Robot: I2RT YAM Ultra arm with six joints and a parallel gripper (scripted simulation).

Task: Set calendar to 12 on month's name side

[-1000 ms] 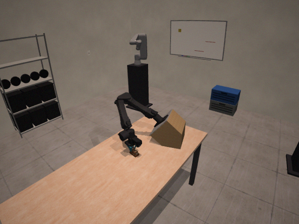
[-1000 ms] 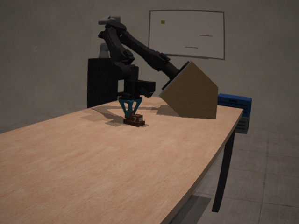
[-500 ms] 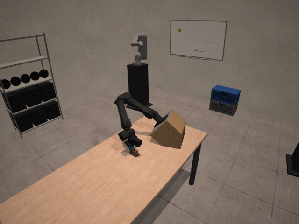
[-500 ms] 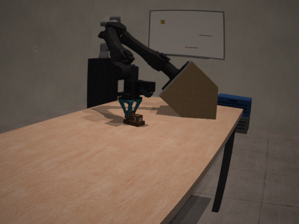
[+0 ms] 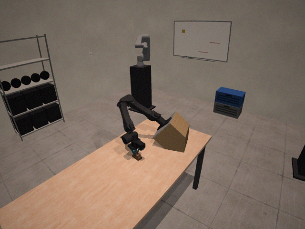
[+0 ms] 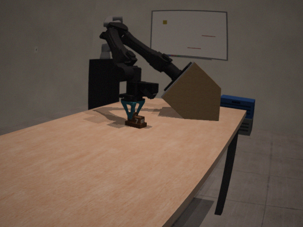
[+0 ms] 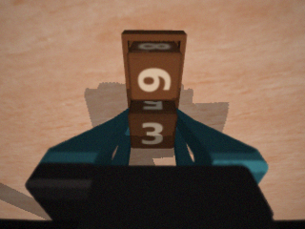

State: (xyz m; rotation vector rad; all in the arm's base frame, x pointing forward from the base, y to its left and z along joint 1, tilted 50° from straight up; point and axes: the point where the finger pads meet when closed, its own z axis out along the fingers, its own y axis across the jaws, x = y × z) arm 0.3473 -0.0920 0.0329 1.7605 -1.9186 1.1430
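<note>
Now: the dark brown calendar tray 30 mm below my hand and 20 mm to the left of it. Also, from my hand: cube 30 mm to the left, 10 mm below, 10 mm ahead.
</note>
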